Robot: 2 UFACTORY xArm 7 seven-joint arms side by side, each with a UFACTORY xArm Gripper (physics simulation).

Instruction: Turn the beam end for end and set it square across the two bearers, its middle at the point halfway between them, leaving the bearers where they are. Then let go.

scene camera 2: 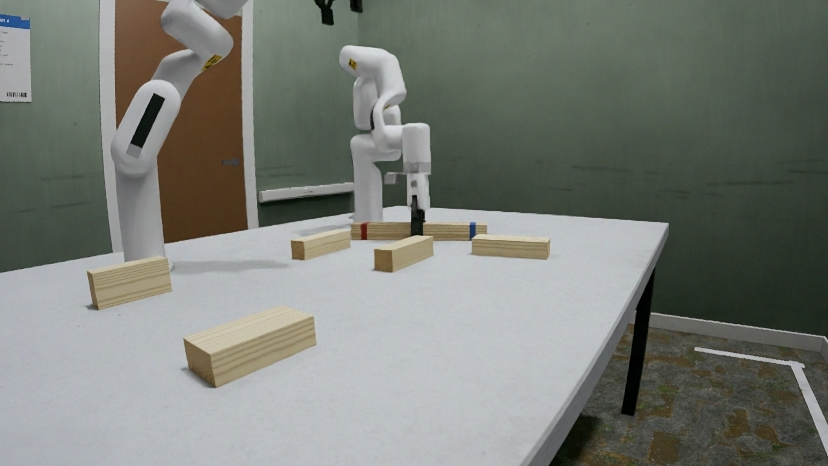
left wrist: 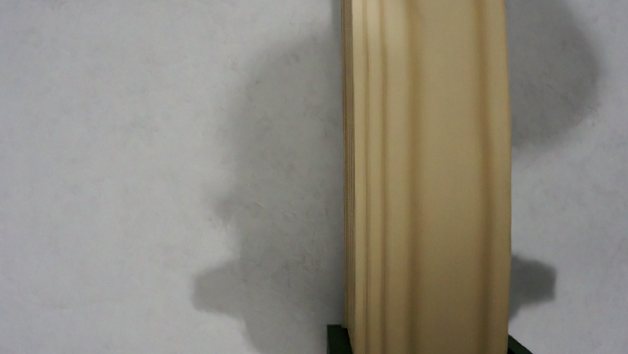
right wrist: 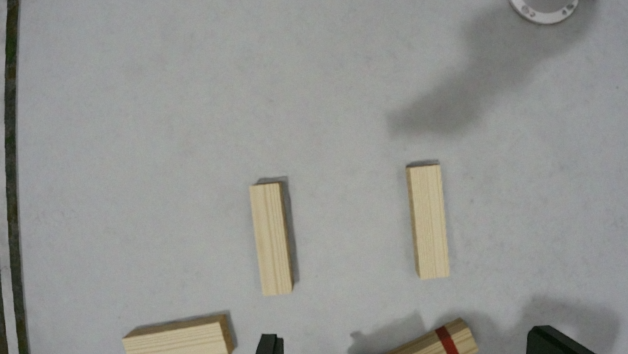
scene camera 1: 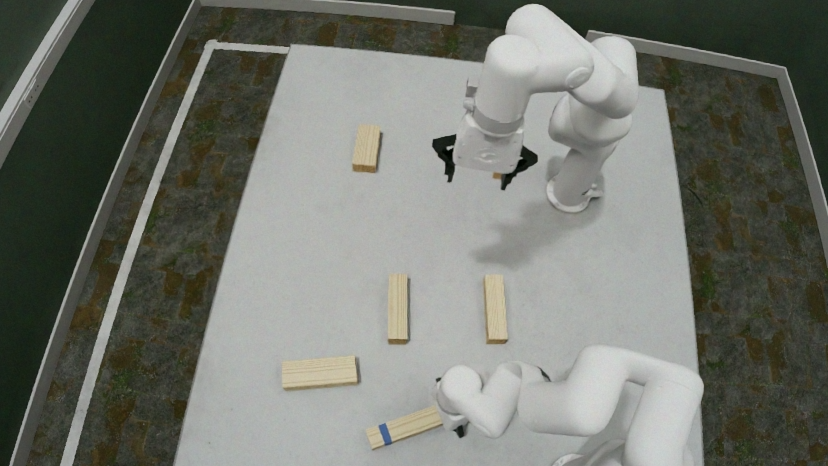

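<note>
The beam lies at a slant on the table in front of the bearers in scene camera 1. Its blue band is at the left end there; its red band is hidden under the arm. My left gripper is shut on the beam near its middle, a finger against each side. My right gripper is open and empty, high up. Two parallel bearers, one and another, stand apart, bearing nothing.
A loose block lies left of the beam in scene camera 1. Another block lies at the upper left. A third block is mostly hidden below the right gripper in scene camera 1.
</note>
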